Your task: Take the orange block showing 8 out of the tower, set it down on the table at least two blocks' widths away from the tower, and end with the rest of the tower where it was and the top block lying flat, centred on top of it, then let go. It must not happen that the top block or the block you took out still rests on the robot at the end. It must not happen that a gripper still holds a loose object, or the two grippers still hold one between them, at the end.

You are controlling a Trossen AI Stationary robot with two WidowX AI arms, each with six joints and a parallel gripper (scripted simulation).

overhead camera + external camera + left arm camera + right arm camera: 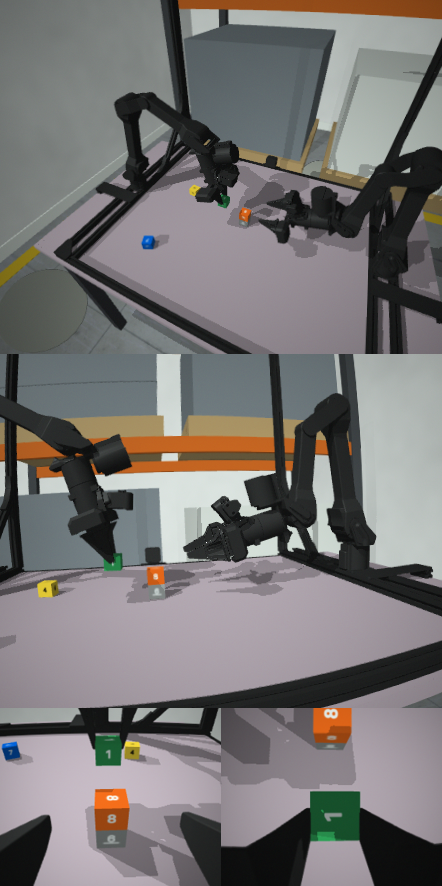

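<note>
My left gripper is now 90 mm to the left of the orange block showing 8 and 50 mm above it. Also, from my left hand: yellow block: 330 mm to the right, 80 mm below, 60 mm behind; grey block showing 6: 90 mm to the right, 80 mm below; green block showing 1: 180 mm to the right, 20 mm below.
My right hand is 90 mm to the right of the grey block showing 6 and 100 mm above it. Also, from my right hand: yellow block: 60 mm behind, 150 mm to the right, 100 mm below; orange block showing 8: 90 mm to the left, 70 mm below; green block showing 1: 10 mm to the left, 30 mm below.
</note>
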